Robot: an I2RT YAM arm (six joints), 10 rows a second.
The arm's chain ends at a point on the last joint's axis. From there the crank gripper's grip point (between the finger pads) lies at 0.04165 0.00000 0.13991 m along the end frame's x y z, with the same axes.
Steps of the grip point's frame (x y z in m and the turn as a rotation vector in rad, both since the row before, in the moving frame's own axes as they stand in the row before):
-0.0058 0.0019 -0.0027 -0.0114 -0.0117 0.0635
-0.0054 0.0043 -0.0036 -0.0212 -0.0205 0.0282
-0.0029 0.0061 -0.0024 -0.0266 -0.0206 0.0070
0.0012 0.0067 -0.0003 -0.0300 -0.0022 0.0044
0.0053 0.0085 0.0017 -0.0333 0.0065 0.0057
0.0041 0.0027 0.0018 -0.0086 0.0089 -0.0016
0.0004 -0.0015 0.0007 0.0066 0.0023 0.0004
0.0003 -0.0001 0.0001 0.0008 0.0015 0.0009
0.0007 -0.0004 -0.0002 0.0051 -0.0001 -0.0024
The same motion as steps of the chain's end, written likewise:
-0.0040 -0.0023 -0.0032 -0.0114 -0.0117 0.0635
-0.0025 0.0002 -0.0044 -0.0212 -0.0205 0.0282
0.0000 0.0021 -0.0032 -0.0266 -0.0206 0.0070
0.0015 0.0023 -0.0003 -0.0300 -0.0022 0.0044
0.0044 0.0036 0.0021 -0.0333 0.0065 0.0057
0.0029 0.0016 0.0022 -0.0086 0.0089 -0.0016
0.0001 -0.0006 0.0008 0.0066 0.0023 0.0004
0.0001 0.0000 0.0002 0.0008 0.0015 0.0009
0.0007 0.0004 -0.0002 0.0051 -0.0001 -0.0024

